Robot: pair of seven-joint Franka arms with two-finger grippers.
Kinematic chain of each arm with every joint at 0, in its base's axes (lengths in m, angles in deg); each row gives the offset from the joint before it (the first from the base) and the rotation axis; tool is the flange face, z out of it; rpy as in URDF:
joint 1: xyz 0 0 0.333 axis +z
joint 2: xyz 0 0 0 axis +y
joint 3: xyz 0 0 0.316 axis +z
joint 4: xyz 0.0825 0 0 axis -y
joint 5: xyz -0.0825 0 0.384 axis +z
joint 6: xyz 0 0 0 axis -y
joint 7: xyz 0.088 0 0 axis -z
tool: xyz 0 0 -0.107 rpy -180 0 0
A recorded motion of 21 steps. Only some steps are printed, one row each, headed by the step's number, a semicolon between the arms.
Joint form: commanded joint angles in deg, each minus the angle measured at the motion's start. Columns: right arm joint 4, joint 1, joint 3, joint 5, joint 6, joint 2, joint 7; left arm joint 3, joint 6, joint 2, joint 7, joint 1, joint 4, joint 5.
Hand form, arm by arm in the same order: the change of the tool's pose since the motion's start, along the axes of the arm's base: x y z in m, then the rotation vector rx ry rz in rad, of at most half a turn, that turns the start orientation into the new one. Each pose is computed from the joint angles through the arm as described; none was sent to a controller.
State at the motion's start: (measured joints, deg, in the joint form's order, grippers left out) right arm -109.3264 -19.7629 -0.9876 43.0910 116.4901 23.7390 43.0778; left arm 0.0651 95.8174 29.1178 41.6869 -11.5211 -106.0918 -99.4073
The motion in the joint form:
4: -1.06 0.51 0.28 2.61 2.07 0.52 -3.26; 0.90 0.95 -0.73 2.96 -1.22 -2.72 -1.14
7: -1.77 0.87 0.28 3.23 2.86 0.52 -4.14; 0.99 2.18 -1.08 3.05 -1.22 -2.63 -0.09
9: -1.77 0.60 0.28 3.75 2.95 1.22 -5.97; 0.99 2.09 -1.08 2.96 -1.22 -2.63 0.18
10: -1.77 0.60 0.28 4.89 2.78 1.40 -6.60; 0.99 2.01 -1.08 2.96 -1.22 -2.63 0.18
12: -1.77 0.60 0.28 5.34 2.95 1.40 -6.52; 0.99 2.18 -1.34 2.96 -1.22 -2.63 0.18
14: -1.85 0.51 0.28 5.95 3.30 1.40 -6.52; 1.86 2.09 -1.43 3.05 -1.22 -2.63 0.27
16: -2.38 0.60 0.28 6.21 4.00 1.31 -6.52; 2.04 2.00 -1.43 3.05 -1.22 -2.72 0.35
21: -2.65 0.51 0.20 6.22 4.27 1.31 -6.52; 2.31 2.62 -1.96 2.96 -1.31 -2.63 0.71
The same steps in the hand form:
4: 0.0003 0.0070 -0.0105 0.0101 -0.0395 0.0081; -0.0114 -0.0001 -0.0120 0.0128 -0.0161 0.0202
7: -0.0013 0.0106 -0.0148 0.0097 -0.0466 0.0116; -0.0102 0.0025 -0.0104 0.0399 -0.0277 0.0225
9: -0.0026 0.0083 -0.0218 0.0146 -0.0578 0.0242; -0.0106 0.0023 -0.0106 0.0419 -0.0268 0.0180
10: -0.0023 0.0092 -0.0233 0.0290 -0.0653 0.0195; -0.0107 0.0022 -0.0105 0.0408 -0.0269 0.0170
12: -0.0018 0.0090 -0.0230 0.0319 -0.0678 0.0111; -0.0103 0.0024 -0.0079 0.0420 -0.0312 0.0191
14: -0.0018 0.0077 -0.0231 0.0343 -0.0719 -0.0013; -0.0075 0.0106 -0.0074 0.0486 -0.0359 0.0303
16: -0.0035 0.0082 -0.0254 0.0305 -0.0712 -0.0093; -0.0075 0.0122 -0.0082 0.0502 -0.0349 0.0310
21: -0.0052 0.0065 -0.0271 0.0280 -0.0687 -0.0147; -0.0058 0.0147 -0.0031 0.0620 -0.0451 0.0366

